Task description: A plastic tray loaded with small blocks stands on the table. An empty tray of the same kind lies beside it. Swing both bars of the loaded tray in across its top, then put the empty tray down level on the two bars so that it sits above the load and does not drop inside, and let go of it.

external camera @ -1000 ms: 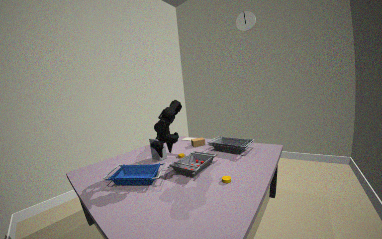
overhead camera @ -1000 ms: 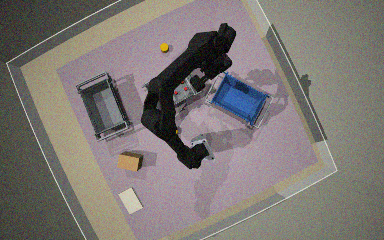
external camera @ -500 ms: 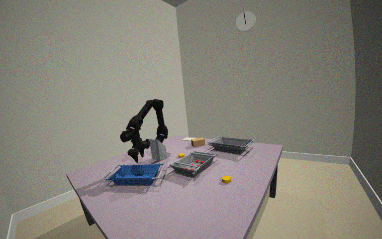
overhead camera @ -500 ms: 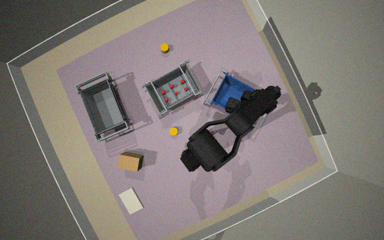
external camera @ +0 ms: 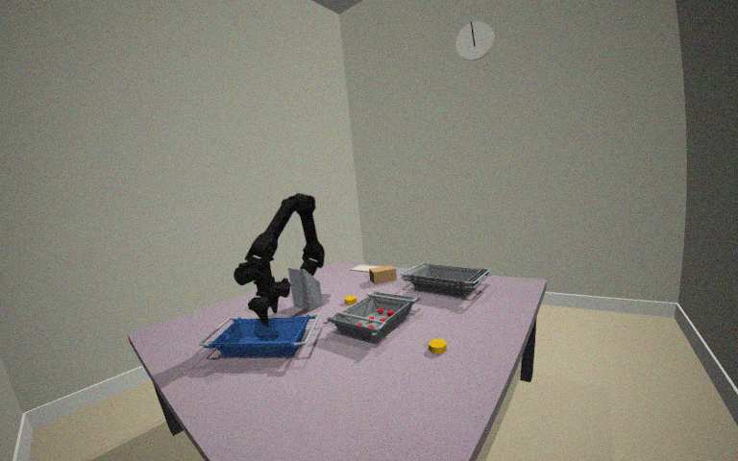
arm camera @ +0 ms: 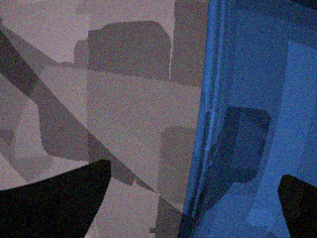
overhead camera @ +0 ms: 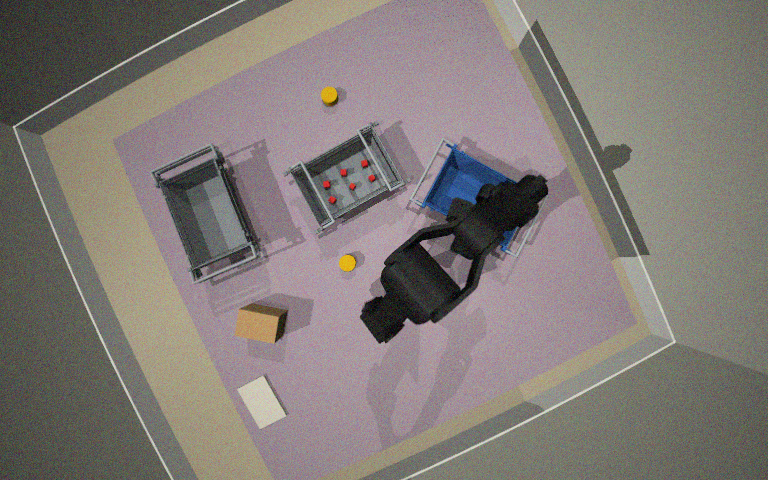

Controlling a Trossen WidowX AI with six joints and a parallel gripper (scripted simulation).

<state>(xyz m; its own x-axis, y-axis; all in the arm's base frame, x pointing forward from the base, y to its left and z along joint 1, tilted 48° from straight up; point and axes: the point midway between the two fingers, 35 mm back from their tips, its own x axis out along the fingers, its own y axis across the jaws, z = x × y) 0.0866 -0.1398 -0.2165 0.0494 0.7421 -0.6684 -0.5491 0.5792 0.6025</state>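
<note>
The blue tray lies 70 mm to the right of my gripper tip, 50 mm ahead of it and 20 mm below it. The rest, counted from my gripper tip: white pad (820 mm to the left, 190 mm behind, 60 mm below); then cardboard box (670 mm to the left, 30 mm below, 30 mm ahead).
</note>
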